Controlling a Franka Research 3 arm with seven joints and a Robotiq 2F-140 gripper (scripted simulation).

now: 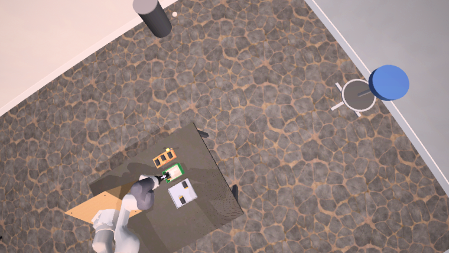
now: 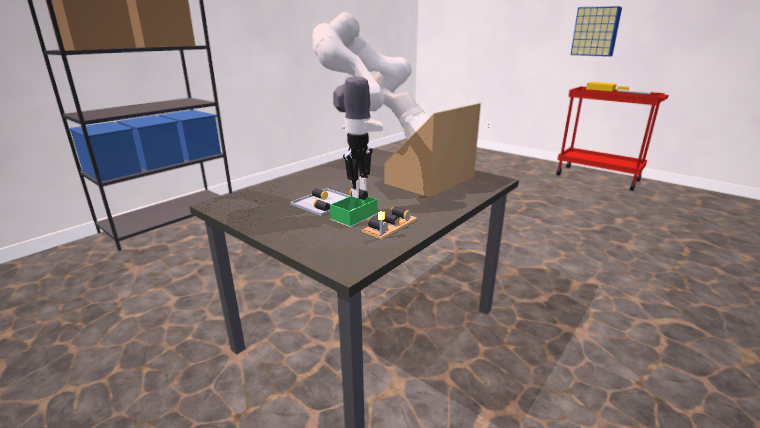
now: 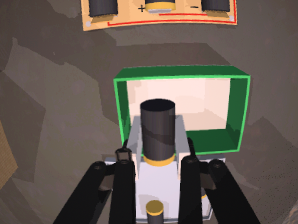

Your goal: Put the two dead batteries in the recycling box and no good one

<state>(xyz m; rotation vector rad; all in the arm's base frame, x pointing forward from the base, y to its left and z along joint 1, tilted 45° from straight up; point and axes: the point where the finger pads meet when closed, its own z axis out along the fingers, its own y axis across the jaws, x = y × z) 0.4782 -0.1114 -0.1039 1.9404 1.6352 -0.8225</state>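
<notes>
The green recycling box is 9 cm below my hand and 3 cm ahead of it. Also, from my hand: white tray (19 cm to the right, 10 cm below, 1 cm behind); then bulb (18 cm to the left, 12 cm ahead, 3 cm below).
</notes>
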